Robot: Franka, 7 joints.
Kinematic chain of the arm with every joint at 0, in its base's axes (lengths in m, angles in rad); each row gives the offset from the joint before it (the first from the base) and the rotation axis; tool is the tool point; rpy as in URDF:
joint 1: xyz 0 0 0.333 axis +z
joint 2: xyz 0 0 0 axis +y
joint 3: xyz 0 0 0.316 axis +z
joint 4: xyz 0.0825 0 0 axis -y
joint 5: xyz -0.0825 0 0.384 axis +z
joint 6: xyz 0 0 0 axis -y
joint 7: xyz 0.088 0 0 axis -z
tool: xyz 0 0 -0.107 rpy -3.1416 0 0
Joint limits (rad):
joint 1: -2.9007..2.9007
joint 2: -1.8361..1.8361
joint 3: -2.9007..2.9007
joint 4: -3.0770..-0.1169
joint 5: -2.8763..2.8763
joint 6: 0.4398..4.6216
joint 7: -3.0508..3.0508
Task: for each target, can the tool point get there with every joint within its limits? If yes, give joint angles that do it. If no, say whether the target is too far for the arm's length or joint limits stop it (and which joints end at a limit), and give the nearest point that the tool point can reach.
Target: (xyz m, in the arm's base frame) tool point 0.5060 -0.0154 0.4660
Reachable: yes | joints -1.4729 -0.3053 1.5169 -2.0420 -0.7773 1.5786 0.9260
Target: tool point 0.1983 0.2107 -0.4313
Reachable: no: joint limits stop it (at a limit: joint 2) | nearest point 0.1978 0.2102 -0.3607 | short by 0.071 m
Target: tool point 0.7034 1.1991 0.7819
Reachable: no: too far | nearest point 0.4131 0.7042 0.5966 | short by 0.603 m
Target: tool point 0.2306 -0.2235 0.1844
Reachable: yes | joints 0.7015 1.4705 -1.5305 -2.6503 1.5021 0.8413 1.3855
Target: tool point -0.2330 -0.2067 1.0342
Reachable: yes | joints 2.2661 0.3004 2.4359 -0.7019 -0.9240 1.3914 0.8893
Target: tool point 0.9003 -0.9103 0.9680
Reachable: no: too far | nearest point 0.5404 -0.5464 0.7142 | short by 0.571 m
